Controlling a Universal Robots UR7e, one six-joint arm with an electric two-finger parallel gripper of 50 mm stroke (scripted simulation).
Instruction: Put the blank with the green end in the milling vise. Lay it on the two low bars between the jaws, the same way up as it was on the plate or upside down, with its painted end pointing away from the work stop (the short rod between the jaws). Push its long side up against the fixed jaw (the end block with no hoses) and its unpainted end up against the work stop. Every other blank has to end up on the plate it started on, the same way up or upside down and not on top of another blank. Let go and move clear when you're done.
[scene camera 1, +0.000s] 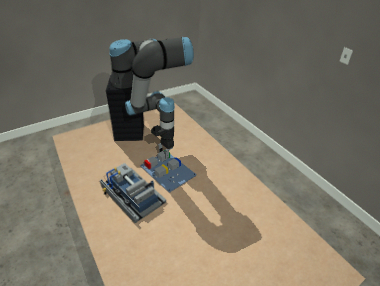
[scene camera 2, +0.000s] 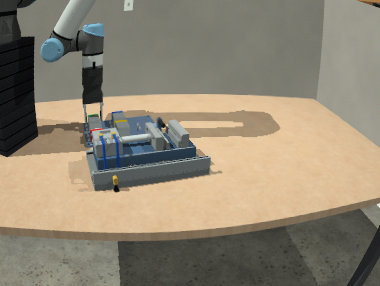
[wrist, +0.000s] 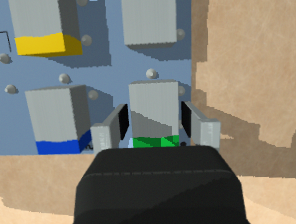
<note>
I see my gripper (wrist: 154, 113), a green-ended blank (wrist: 154, 104) and a blue plate (scene camera 1: 170, 181).
The blue plate shows as well in the wrist view (wrist: 107, 66).
</note>
